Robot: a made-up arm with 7 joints.
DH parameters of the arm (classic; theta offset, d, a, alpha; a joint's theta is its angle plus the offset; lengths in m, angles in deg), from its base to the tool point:
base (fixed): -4.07 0 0 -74.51
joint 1: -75.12 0.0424 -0.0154 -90
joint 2: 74 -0.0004 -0.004 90
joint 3: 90 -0.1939 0.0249 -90
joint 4: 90 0.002 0.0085 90
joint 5: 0 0.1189 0.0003 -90
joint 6: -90 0 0.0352 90
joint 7: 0 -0.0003 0 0
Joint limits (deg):
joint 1: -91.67..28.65
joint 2: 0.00..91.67
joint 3: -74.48..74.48
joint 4: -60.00..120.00
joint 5: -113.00..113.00
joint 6: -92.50..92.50
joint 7: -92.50..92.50
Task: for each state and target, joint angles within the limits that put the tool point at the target. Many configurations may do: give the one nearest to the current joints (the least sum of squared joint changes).
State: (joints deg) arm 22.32 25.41 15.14 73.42 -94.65 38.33 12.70
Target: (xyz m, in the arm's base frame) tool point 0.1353 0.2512 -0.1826
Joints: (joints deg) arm -7.46 44.95 21.17 28.03 -103.08 46.00 12.70
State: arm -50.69 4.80 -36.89 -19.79 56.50 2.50 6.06
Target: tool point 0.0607 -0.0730 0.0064
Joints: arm -82.53 0.00 -63.19 -59.89 56.32 -6.34 6.06
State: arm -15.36 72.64 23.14 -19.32 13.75 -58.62 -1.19
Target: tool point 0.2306 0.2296 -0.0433
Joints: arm -35.91 57.37 10.84 24.00 17.20 -40.03 -1.19
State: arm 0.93 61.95 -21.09 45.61 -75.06 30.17 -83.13
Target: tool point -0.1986 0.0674 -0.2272
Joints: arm 28.65 35.33 -74.48 23.12 -83.01 54.10 -83.13
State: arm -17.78 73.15 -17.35 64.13 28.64 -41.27 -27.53
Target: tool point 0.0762 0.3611 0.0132
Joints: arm -9.69 91.67 15.37 85.63 11.74 -75.47 -27.53
